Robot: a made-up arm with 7 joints.
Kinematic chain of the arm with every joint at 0, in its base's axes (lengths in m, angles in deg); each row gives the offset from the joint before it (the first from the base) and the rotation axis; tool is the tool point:
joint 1: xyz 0 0 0.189 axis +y
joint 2: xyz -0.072 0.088 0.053 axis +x
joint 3: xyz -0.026 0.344 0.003 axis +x
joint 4: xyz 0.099 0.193 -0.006 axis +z
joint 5: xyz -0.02 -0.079 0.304 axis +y
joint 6: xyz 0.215 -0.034 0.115 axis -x
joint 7: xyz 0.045 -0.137 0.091 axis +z
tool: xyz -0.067 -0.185 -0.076
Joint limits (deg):
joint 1: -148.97..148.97
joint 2: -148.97..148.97
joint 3: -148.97..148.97
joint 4: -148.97..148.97
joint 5: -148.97..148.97
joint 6: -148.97..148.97
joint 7: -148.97..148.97
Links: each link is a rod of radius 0.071 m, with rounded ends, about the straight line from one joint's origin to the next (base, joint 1, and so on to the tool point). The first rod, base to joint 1, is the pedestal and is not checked.
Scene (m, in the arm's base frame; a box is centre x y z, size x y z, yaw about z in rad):
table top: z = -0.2
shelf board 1: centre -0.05 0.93 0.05 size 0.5 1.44 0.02 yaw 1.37
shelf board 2: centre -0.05 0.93 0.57 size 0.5 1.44 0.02 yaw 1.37
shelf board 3: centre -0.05 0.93 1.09 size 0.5 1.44 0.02 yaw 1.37
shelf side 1: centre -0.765 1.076 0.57 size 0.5 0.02 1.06 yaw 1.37
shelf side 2: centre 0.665 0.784 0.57 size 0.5 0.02 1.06 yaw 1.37
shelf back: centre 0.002 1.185 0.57 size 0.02 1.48 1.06 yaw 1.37
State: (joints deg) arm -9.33 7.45 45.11 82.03 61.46 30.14 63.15
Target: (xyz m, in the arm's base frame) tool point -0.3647 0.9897 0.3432
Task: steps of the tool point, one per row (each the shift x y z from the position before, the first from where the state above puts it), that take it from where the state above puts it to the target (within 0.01 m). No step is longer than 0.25 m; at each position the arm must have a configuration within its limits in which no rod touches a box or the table.
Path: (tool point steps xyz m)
1: -0.0331 -0.2071 0.0428
2: -0.0378 -0.1409 -0.0427
3: -0.1439 0.0413 0.0838
4: -0.1752 0.0409 0.0091
5: -0.1701 0.0367 -0.0708
6: -0.1316 0.0284 -0.1384
7: -0.0701 0.0169 -0.1800
8: -0.0012 0.0032 -0.1891
9: -0.0097 0.0945 0.0158
10: 0.0039 0.0977 0.0087
11: 0.0186 0.0978 0.0008
12: 0.0341 0.0950 -0.0082
13: 0.0494 0.0881 -0.0171

